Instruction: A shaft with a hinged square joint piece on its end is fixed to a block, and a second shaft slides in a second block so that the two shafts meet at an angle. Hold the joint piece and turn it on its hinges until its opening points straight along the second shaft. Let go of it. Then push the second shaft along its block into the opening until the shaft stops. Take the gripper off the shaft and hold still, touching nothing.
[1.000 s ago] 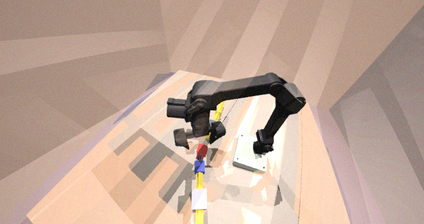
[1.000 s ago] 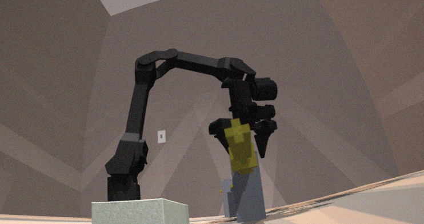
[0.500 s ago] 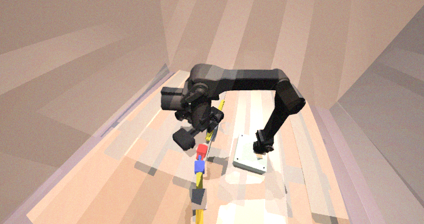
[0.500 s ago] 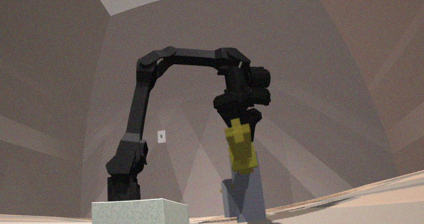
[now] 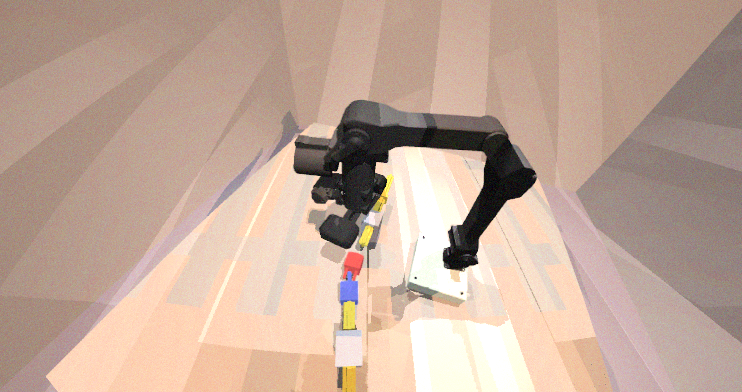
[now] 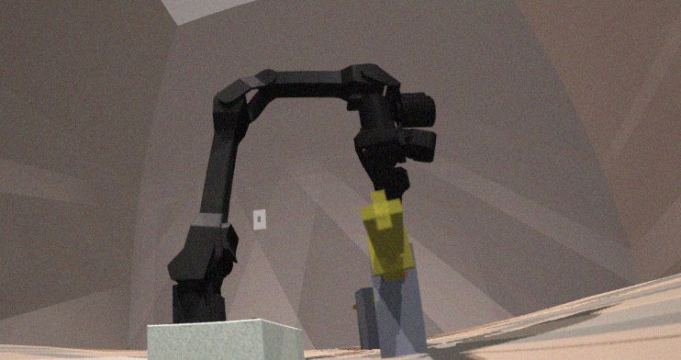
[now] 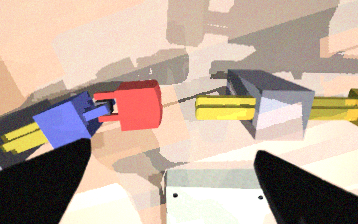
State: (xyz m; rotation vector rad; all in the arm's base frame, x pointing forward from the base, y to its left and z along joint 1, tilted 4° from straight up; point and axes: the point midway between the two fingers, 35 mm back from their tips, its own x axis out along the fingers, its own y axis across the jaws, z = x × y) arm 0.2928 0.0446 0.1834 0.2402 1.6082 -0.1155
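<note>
The red square joint piece lies 110 mm below my gripper tip and 40 mm to the left of it.
</note>
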